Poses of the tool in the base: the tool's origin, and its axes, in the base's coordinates. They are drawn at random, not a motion.
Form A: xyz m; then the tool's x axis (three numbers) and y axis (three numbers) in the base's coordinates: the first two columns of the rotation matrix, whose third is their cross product.
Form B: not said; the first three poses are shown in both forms.
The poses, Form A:
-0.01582 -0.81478 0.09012 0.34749 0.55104 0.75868 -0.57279 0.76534 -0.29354
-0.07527 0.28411 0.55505 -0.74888 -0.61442 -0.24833 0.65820 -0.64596 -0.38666
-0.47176 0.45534 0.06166 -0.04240 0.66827 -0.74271 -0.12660 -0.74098 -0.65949
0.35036 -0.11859 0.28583 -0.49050 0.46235 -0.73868 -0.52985 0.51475 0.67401
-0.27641 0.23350 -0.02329 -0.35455 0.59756 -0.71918 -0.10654 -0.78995 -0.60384
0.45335 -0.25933 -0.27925 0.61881 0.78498 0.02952 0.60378 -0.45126 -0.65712
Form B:
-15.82 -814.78 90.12 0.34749 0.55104 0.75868 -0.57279 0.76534 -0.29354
-75.27 284.11 555.05 -0.74888 -0.61442 -0.24833 0.65820 -0.64596 -0.38666
-471.76 455.34 61.66 -0.04240 0.66827 -0.74271 -0.12660 -0.74098 -0.65949
350.36 -118.59 285.83 -0.49050 0.46235 -0.73868 -0.52985 0.51475 0.67401
-276.41 233.50 -23.29 -0.35455 0.59756 -0.71918 -0.10654 -0.78995 -0.60384
453.35 -259.33 -279.25 0.61881 0.78498 0.02952 0.60378 -0.45126 -0.65712

